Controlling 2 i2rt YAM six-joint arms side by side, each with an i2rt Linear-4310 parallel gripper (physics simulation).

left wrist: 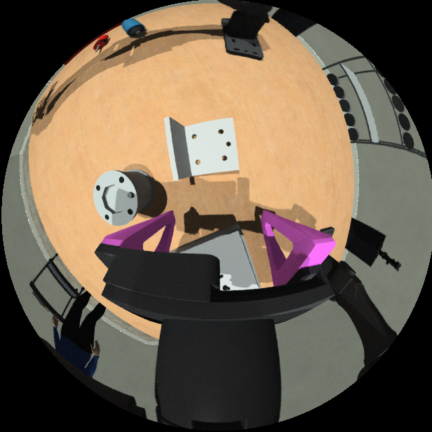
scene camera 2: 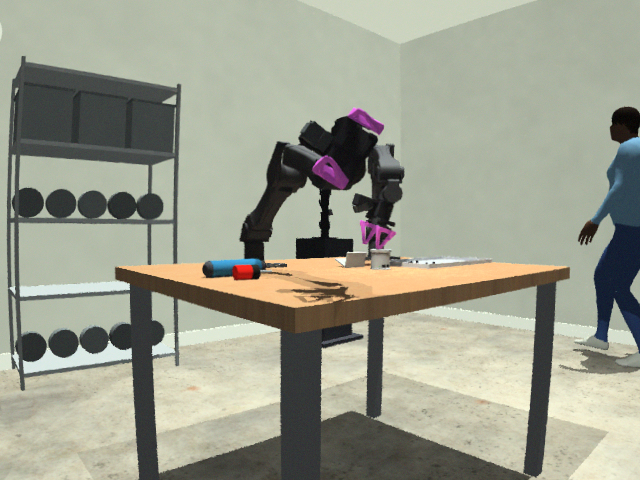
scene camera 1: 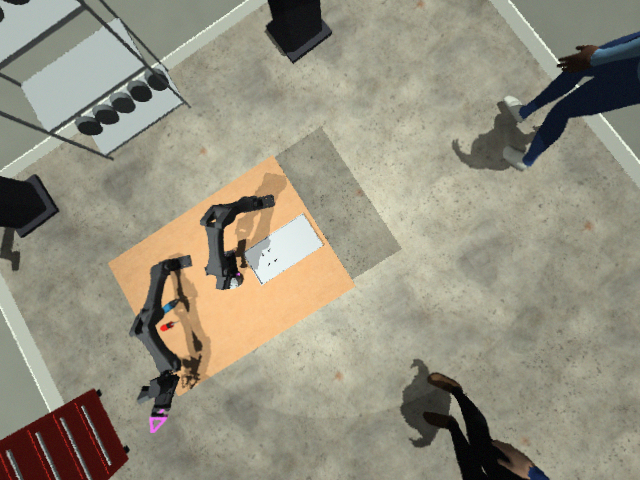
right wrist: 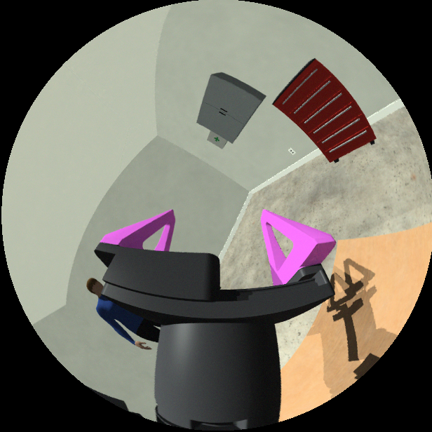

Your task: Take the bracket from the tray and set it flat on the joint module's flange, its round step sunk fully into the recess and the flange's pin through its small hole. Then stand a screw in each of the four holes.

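Places are measured from the left arm's base along level axes (x ahead, y down, z left), in centimetres.
Where they show: left gripper, fingertip midpoint: (scene camera 2: 370, 247); right gripper, fingertip midpoint: (scene camera 2: 345, 133) (scene camera 1: 154, 424); left arm's base, origin of the base link: (scene camera 1: 257, 203); right arm's base, origin of the base link: (scene camera 1: 175, 264).
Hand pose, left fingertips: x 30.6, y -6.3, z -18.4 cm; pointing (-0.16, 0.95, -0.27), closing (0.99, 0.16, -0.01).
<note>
Each offset is from my left fingertips to the top centre of the thing. "pt": to the spot under its first point. Level surfaces: height alone.
The pale L-shaped bracket (scene camera 2: 355, 259) (left wrist: 212, 150) rests on the table outside the tray. In the left wrist view its holed plate faces up and its other wall stands at the left. The joint module {dx +11.5, dy -0.1, dz -2.6 cm} (scene camera 2: 381, 259) stands beside it; its flange (left wrist: 112, 212) is bare, with a round recess, small pin and four holes. The tray {dx -1.5, dy +4.7, dz +27.6 cm} (scene camera 1: 302, 232) (scene camera 2: 460, 261) (left wrist: 242, 255) holds small dark screws {dx +5.6, dy +4.8, dz +18.2 cm} (scene camera 1: 269, 261). My left gripper (scene camera 1: 238, 274) (scene camera 2: 374, 244) (left wrist: 217, 214) is open and empty above the module and bracket area. My right gripper (scene camera 1: 156, 422) (scene camera 2: 356, 153) (right wrist: 217, 214) is open and empty, raised beyond the table edge.
A blue tool {pt dx +17.2, dy +2.4, dz -42.4 cm} (scene camera 1: 169, 306) (scene camera 2: 232, 267) (left wrist: 132, 27) and a red screwdriver {dx +28.0, dy +2.9, dz -45.4 cm} (scene camera 1: 166, 326) (scene camera 2: 245, 272) (left wrist: 101, 42) lie on the table {dy +6.3 cm} (scene camera 1: 248, 320) near the right arm. A red cabinet (scene camera 1: 77, 413) (right wrist: 325, 110) stands beyond the table. People stand on the floor farther off.
</note>
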